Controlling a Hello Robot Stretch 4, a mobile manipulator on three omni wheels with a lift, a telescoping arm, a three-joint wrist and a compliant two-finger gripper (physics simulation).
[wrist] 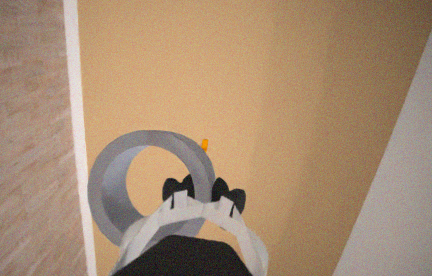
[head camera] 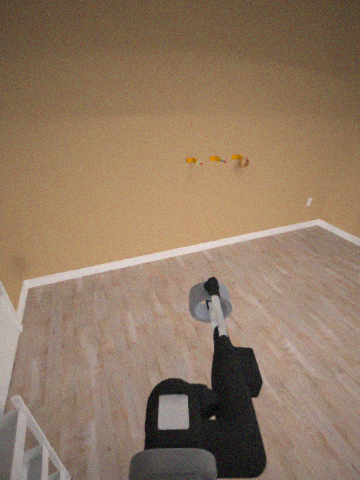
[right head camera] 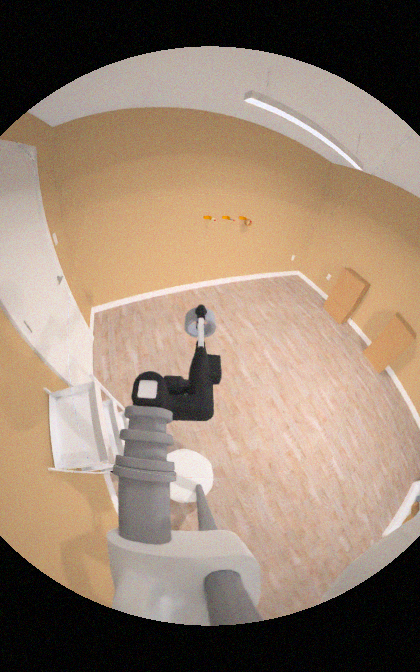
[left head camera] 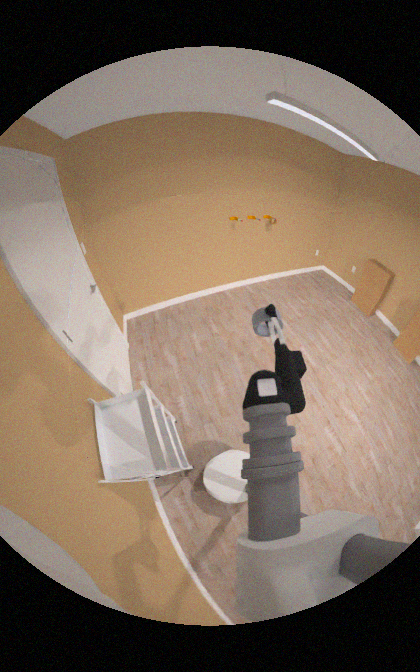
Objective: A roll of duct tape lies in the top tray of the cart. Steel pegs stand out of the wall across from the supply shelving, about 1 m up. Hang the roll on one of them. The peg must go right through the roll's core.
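Places are measured from the robot's base along level axes (x ahead, y left, z up), in centimetres.
Pixels of known places: gripper, fingertip midpoint: (wrist: pixel 204 191) (head camera: pixel 210 285).
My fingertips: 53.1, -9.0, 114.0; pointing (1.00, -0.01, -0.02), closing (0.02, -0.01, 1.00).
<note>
Ahead of a thing's pixels: the offset from my fingertips to its top centre, as dx, dy, dz. "*": to the spot under its first point.
The grey duct tape roll {-1.6, +0.0, +1.0} (head camera: pixel 196 300) (left head camera: pixel 258 321) (right head camera: pixel 190 323) (wrist: pixel 97 185) is held in the air with its core open. My gripper (head camera: pixel 212 287) (left head camera: pixel 270 311) (right head camera: pixel 201 312) (wrist: pixel 204 191) is shut on the roll's wall, one black fingertip inside the core and one outside. Three pegs on orange mounts stand out of the tan wall beyond: the left peg {* +185.9, -7.9, -11.0} (head camera: pixel 191 160) (left head camera: pixel 233 218) (right head camera: pixel 207 217), the middle peg {* +194.8, -31.1, -10.7} (head camera: pixel 214 158) (left head camera: pixel 251 217) (right head camera: pixel 226 218) and the right peg (head camera: pixel 236 157) (left head camera: pixel 267 217) (right head camera: pixel 242 218). A small loop-like shape shows at the right one. In the wrist view, an orange mount {* +185.7, -7.7, -10.0} (wrist: pixel 205 145) shows beside the roll's upper right edge.
The white cart (head camera: pixel 33 422) (left head camera: pixel 152 435) (right head camera: pixel 102 430) stands at the left, near a white door (left head camera: pixel 60 275) (right head camera: pixel 30 260). A white round object (left head camera: pixel 225 472) (right head camera: pixel 192 475) is below my arm. Two brown boxes or boards (left head camera: pixel 369 287) (right head camera: pixel 342 295) stand by the right wall.
</note>
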